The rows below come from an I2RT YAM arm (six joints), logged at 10 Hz.
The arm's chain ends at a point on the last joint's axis. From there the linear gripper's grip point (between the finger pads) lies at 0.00 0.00 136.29 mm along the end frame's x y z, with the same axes.
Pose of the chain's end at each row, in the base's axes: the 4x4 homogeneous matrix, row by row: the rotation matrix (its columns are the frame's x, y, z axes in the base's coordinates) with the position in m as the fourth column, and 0 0 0 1 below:
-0.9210, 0.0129, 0.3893, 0.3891; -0.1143, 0.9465, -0.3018, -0.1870; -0.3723, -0.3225, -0.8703, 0.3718; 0, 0, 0, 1
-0.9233, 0.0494, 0.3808, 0.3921; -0.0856, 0.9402, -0.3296, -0.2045; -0.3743, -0.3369, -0.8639, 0.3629; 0, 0, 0, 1
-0.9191, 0.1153, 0.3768, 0.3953; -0.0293, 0.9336, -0.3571, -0.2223; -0.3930, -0.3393, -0.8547, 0.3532; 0, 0, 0, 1
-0.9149, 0.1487, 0.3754, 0.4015; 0.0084, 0.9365, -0.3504, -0.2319; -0.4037, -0.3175, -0.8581, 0.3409; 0, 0, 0, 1
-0.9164, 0.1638, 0.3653, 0.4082; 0.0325, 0.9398, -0.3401, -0.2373; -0.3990, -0.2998, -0.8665, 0.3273; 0, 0, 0, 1
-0.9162, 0.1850, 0.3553, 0.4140; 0.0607, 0.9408, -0.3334, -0.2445; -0.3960, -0.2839, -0.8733, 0.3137; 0, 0, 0, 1
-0.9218, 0.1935, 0.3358, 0.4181; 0.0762, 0.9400, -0.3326, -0.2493; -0.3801, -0.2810, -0.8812, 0.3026; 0, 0, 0, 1
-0.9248, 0.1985, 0.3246, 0.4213; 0.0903, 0.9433, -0.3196, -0.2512; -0.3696, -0.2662, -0.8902, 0.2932; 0, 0, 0, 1
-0.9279, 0.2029, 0.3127, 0.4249; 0.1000, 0.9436, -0.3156, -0.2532; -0.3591, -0.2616, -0.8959, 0.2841; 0, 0, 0, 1
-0.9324, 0.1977, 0.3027, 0.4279; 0.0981, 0.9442, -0.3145, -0.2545; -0.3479, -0.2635, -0.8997, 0.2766; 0, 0, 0, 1
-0.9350, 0.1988, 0.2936, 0.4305; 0.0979, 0.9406, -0.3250, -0.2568; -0.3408, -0.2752, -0.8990, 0.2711; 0, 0, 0, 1
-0.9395, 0.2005, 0.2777, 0.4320; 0.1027, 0.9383, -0.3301, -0.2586; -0.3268, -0.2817, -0.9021, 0.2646; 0, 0, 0, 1
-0.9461, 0.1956, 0.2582, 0.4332; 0.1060, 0.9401, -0.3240, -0.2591; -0.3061, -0.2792, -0.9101, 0.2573; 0, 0, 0, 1
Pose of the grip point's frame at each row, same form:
-0.9210, 0.0129, 0.3893, 0.4422; -0.1143, 0.9465, -0.3018, -0.2281; -0.3723, -0.3225, -0.8703, 0.2532; 0, 0, 0, 1
-0.9233, 0.0494, 0.3808, 0.4440; -0.0856, 0.9402, -0.3296, -0.2494; -0.3743, -0.3369, -0.8639, 0.2452; 0, 0, 0, 1
-0.9191, 0.1153, 0.3768, 0.4467; -0.0293, 0.9336, -0.3571, -0.2710; -0.3930, -0.3393, -0.8547, 0.2367; 0, 0, 0, 1
-0.9149, 0.1487, 0.3754, 0.4527; 0.0084, 0.9365, -0.3504, -0.2797; -0.4037, -0.3175, -0.8581, 0.2239; 0, 0, 0, 1
-0.9164, 0.1638, 0.3653, 0.4580; 0.0325, 0.9398, -0.3401, -0.2837; -0.3990, -0.2998, -0.8665, 0.2092; 0, 0, 0, 1
-0.9162, 0.1850, 0.3553, 0.4624; 0.0607, 0.9408, -0.3334, -0.2899; -0.3960, -0.2839, -0.8733, 0.1947; 0, 0, 0, 1
-0.9218, 0.1935, 0.3358, 0.4639; 0.0762, 0.9400, -0.3326, -0.2946; -0.3801, -0.2810, -0.8812, 0.1825; 0, 0, 0, 1
-0.9248, 0.1985, 0.3246, 0.4655; 0.0903, 0.9433, -0.3196, -0.2948; -0.3696, -0.2662, -0.8902, 0.1719; 0, 0, 0, 1
-0.9279, 0.2029, 0.3127, 0.4675; 0.1000, 0.9436, -0.3156, -0.2962; -0.3591, -0.2616, -0.8959, 0.1620; 0, 0, 0, 1
-0.9324, 0.1977, 0.3027, 0.4692; 0.0981, 0.9442, -0.3145, -0.2974; -0.3479, -0.2635, -0.8997, 0.1540; 0, 0, 0, 1
-0.9350, 0.1988, 0.2936, 0.4705; 0.0979, 0.9406, -0.3250, -0.3011; -0.3408, -0.2752, -0.8990, 0.1486; 0, 0, 0, 1
-0.9395, 0.2005, 0.2777, 0.4698; 0.1027, 0.9383, -0.3301, -0.3036; -0.3268, -0.2817, -0.9021, 0.1417; 0, 0, 0, 1
-0.9461, 0.1956, 0.2582, 0.4684; 0.1060, 0.9401, -0.3240, -0.3033; -0.3061, -0.2792, -0.9101, 0.1333; 0, 0, 0, 1

